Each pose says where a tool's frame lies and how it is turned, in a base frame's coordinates. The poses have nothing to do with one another.
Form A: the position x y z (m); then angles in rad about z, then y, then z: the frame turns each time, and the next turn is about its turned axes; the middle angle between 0 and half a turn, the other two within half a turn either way.
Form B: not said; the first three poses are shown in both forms.
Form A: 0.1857 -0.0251 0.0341 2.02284 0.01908 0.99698
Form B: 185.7 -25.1 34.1 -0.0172 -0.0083 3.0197
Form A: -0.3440 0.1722 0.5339 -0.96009 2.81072 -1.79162
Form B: -344.0 172.2 533.9 2.8673 0.1874 2.3360
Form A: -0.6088 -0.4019 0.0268 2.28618 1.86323 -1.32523
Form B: -608.8 -401.9 26.8 -1.9503 -0.6791 0.0001
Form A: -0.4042 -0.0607 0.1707 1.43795 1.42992 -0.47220
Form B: -404.2 -60.7 170.7 -1.4287 0.1315 1.0798
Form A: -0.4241 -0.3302 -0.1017 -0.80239 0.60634 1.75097
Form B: -424.1 -330.2 -101.7 0.4626 0.4072 0.8514
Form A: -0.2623 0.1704 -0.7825 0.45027 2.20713 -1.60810
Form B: -262.3 170.4 -782.5 -2.6093 0.8098 0.8506
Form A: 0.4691 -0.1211 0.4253 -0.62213 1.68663 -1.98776
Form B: 469.1 -121.1 425.3 1.7679 0.9394 2.5648
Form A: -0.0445 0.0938 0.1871 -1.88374 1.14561 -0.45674
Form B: -44.5 93.8 187.1 1.1266 -0.2843 -2.1602
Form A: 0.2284 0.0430 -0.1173 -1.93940 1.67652 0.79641
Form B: 228.4 43.0 -117.3 1.6841 -0.3664 -0.7336
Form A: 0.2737 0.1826 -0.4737 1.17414 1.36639 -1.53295
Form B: 273.7 182.6 -473.7 -1.3497 0.3880 -0.0470
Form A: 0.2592 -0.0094 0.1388 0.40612 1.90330 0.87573
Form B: 259.2 -9.4 138.8 -2.2891 1.0519 3.0958
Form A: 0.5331 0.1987 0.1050 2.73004 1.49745 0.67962
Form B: 533.1 198.7 105.0 -1.3891 -1.1531 2.4168
